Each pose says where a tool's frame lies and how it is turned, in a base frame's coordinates. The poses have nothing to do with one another.
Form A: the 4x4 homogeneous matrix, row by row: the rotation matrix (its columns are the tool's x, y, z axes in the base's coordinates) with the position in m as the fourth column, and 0 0 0 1 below. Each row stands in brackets.
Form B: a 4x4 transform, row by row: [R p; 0 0 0 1], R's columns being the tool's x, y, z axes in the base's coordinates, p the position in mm. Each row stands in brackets. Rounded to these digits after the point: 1 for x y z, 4 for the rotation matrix.
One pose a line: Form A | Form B
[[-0.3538, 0.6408, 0.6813, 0.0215], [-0.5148, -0.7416, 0.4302, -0.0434], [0.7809, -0.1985, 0.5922, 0.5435], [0, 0, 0, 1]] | [[-0.3538, 0.6408, 0.6813, 21.5], [-0.5148, -0.7416, 0.4302, -43.4], [0.7809, -0.1985, 0.5922, 543.5], [0, 0, 0, 1]]
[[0.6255, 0.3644, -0.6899, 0.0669], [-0.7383, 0.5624, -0.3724, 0.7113], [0.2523, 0.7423, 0.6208, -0.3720], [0, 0, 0, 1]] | [[0.6255, 0.3644, -0.6899, 66.9], [-0.7383, 0.5624, -0.3724, 711.3], [0.2523, 0.7423, 0.6208, -372.0], [0, 0, 0, 1]]
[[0.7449, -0.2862, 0.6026, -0.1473], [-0.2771, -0.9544, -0.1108, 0.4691], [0.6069, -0.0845, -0.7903, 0.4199], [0, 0, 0, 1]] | [[0.7449, -0.2862, 0.6026, -147.3], [-0.2771, -0.9544, -0.1108, 469.1], [0.6069, -0.0845, -0.7903, 419.9], [0, 0, 0, 1]]
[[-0.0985, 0.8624, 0.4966, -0.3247], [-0.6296, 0.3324, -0.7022, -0.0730], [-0.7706, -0.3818, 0.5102, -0.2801], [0, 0, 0, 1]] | [[-0.0985, 0.8624, 0.4966, -324.7], [-0.6296, 0.3324, -0.7022, -73.0], [-0.7706, -0.3818, 0.5102, -280.1], [0, 0, 0, 1]]
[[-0.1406, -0.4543, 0.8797, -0.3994], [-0.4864, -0.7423, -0.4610, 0.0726], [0.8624, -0.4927, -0.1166, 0.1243], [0, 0, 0, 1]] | [[-0.1406, -0.4543, 0.8797, -399.4], [-0.4864, -0.7423, -0.4610, 72.6], [0.8624, -0.4927, -0.1166, 124.3], [0, 0, 0, 1]]
